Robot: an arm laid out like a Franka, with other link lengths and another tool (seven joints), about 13 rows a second.
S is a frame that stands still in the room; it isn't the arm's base.
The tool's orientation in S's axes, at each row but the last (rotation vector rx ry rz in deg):
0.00 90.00 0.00
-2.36 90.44 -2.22
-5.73 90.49 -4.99
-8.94 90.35 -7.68
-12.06 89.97 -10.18
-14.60 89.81 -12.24
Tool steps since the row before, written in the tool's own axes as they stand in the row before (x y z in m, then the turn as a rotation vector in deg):
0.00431 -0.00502 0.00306 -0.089 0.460 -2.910
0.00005 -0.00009 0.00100 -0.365 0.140 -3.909
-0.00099 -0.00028 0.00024 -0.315 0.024 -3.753
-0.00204 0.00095 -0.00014 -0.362 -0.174 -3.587
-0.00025 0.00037 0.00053 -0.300 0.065 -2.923
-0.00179 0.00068 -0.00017 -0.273 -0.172 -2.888
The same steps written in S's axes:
0.00306 -0.00502 -0.00431 -2.910 0.460 0.089
0.00100 -0.00009 -0.00005 -3.906 0.153 0.389
0.00025 -0.00016 0.00101 -3.750 0.033 0.351
-0.00013 0.00131 0.00183 -3.580 -0.151 0.432
0.00052 0.00043 0.00015 -2.922 0.079 0.306
-0.00018 0.00117 0.00151 -2.881 -0.155 0.350

